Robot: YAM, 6 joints.
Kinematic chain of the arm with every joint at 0, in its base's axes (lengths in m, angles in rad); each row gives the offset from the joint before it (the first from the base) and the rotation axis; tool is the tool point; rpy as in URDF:
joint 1: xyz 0 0 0.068 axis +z
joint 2: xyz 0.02 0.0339 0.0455 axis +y
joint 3: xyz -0.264 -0.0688 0 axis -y
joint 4: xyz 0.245 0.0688 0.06 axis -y
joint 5: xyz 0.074 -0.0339 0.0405 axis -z
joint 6: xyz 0.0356 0 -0.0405 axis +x
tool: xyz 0 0 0 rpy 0 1.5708 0
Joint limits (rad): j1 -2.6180..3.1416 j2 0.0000..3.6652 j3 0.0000..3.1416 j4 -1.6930..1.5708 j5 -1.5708..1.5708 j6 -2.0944..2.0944
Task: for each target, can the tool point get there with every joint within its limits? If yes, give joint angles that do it. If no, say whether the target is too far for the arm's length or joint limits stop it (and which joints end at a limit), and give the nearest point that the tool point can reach.
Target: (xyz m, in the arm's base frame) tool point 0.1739 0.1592 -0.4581
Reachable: no: joint limits stop it (at a limit: joint 2) | nearest point 0.1756 0.1607 -0.3802 | short by 0.078 m
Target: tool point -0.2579 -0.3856 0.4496
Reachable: yes | joints 1.0266 0.3645 2.2782 0.9172 -0.6307 -1.0503
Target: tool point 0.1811 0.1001 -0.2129
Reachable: yes | joints 0.5260 3.1376 1.3355 -0.5810 0.1217 -1.2123
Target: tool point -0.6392 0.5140 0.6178
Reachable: no: too far | nearest point -0.4282 0.3443 0.4472 | short by 0.320 m
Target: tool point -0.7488 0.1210 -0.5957
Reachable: no: too far | nearest point -0.4819 0.0779 -0.2897 | short by 0.408 m
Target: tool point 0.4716 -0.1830 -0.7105
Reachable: no: too far | nearest point 0.3493 -0.1356 -0.3577 | short by 0.376 m
